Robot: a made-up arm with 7 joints. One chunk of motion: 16 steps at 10 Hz.
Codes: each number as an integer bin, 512 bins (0 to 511) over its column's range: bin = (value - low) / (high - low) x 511, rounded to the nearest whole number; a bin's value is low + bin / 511 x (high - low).
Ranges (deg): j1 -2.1..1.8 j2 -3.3..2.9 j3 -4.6..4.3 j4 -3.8..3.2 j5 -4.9..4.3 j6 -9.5..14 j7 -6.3..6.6
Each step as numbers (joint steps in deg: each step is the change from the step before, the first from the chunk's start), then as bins.
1 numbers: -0.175 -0.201 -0.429 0.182 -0.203 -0.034 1.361
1 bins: 252 255 239 291 261 206 303
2 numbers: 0.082 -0.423 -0.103 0.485 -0.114 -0.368 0.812
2 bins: 286 237 258 313 266 199 282
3 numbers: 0.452 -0.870 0.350 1.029 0.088 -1.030 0.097
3 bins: 334 200 284 353 277 184 253
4 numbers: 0.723 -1.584 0.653 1.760 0.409 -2.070 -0.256
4 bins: 370 141 302 406 295 162 239
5 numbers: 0.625 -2.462 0.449 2.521 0.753 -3.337 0.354
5 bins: 357 69 290 461 314 134 264
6 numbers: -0.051 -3.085 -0.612 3.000 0.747 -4.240 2.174
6 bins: 268 18 229 496 314 114 336
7 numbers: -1.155 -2.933 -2.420 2.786 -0.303 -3.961 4.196
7 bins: 124 30 125 481 255 120 416
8 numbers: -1.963 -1.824 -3.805 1.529 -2.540 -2.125 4.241
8 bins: 18 122 46 389 131 160 418
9 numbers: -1.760 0.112 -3.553 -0.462 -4.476 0.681 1.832
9 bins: 45 281 60 244 24 221 322
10 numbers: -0.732 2.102 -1.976 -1.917 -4.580 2.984 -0.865
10 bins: 179 445 151 137 18 271 215
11 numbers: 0.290 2.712 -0.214 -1.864 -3.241 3.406 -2.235
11 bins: 313 496 252 141 92 281 161
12 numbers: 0.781 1.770 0.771 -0.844 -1.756 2.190 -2.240
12 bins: 377 418 308 216 175 254 161
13 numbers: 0.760 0.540 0.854 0.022 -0.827 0.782 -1.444
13 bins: 375 316 313 279 226 224 192
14 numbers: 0.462 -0.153 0.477 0.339 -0.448 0.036 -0.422
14 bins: 336 259 291 302 247 207 233
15 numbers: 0.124 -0.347 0.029 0.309 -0.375 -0.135 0.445
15 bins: 291 243 266 300 251 204 267
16 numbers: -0.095 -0.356 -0.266 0.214 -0.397 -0.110 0.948
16 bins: 263 243 249 293 250 204 287
